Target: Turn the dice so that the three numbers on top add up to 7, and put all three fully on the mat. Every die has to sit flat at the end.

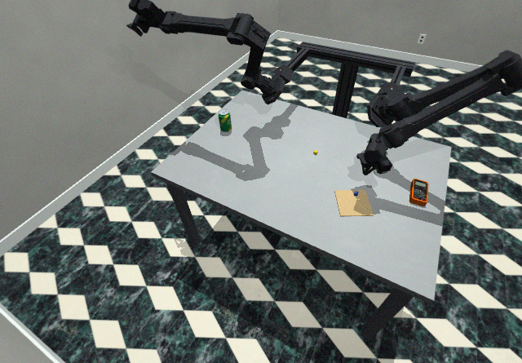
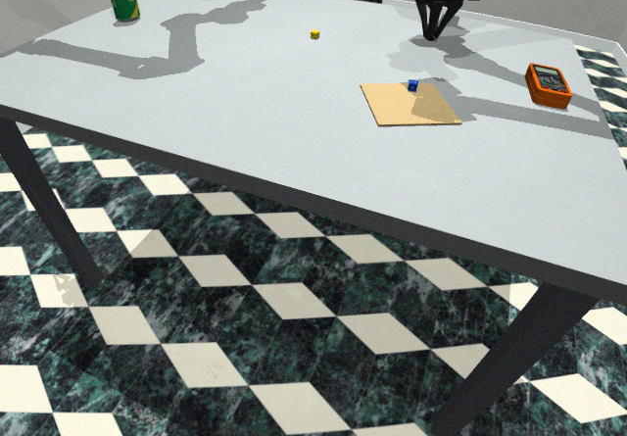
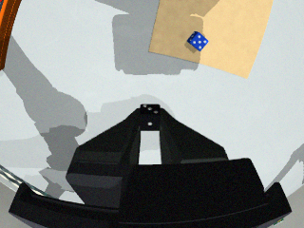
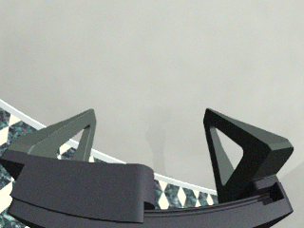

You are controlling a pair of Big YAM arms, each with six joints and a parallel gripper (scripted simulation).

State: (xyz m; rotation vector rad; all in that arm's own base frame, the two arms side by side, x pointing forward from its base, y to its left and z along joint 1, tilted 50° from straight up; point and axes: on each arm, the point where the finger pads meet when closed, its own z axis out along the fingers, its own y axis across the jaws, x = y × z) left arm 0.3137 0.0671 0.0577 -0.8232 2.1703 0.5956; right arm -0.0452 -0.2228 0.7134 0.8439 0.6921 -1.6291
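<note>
Now: left hand 12 cm short of the tan mat, 8 cm above it and 2 cm to the left of it. The rest, counted from my left hand: orange multimeter (24 cm to the left, 7 cm below, 3 cm behind); black die (right at my left hand); blue die (7 cm below, 7 cm ahead, 2 cm to the right).
</note>
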